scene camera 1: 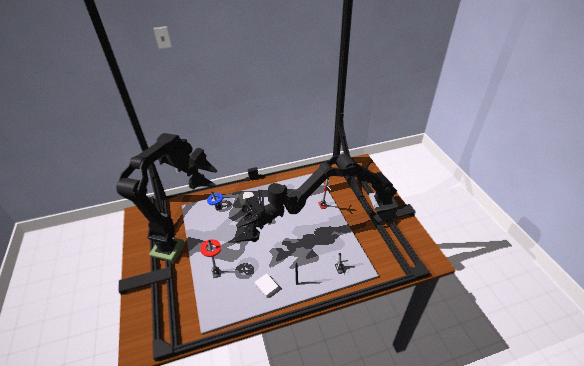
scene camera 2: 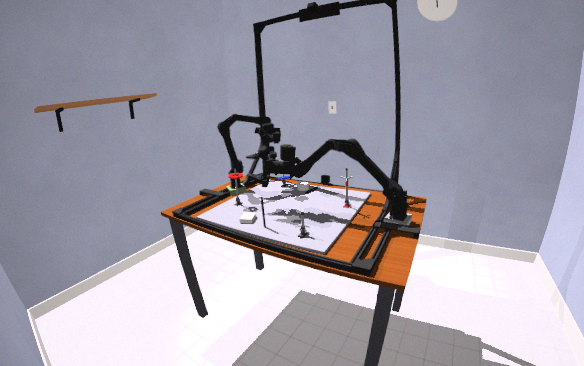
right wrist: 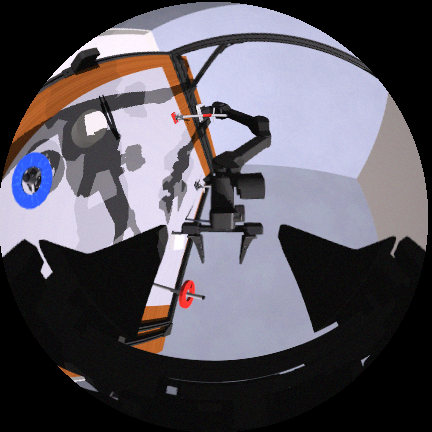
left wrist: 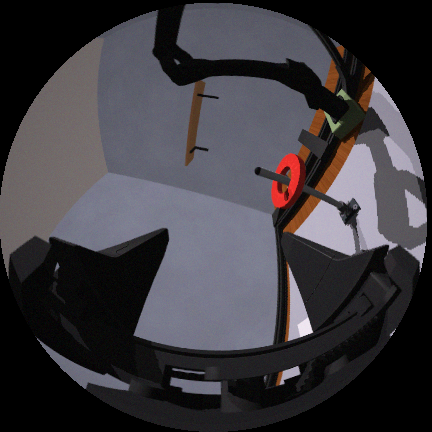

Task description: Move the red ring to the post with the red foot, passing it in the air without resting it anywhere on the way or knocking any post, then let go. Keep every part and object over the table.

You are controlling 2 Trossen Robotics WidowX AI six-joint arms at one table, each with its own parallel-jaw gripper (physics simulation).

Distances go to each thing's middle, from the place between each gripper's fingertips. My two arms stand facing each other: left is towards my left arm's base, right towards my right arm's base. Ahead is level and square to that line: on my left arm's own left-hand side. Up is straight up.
Scene:
Right now the red ring (left wrist: 291, 161) is 23 cm ahead of my right hand, 6 cm to the right of it and 11 cm below it.
I see the red ring 90 mm to the right of my left hand, 60 mm below it and 10 mm behind it.

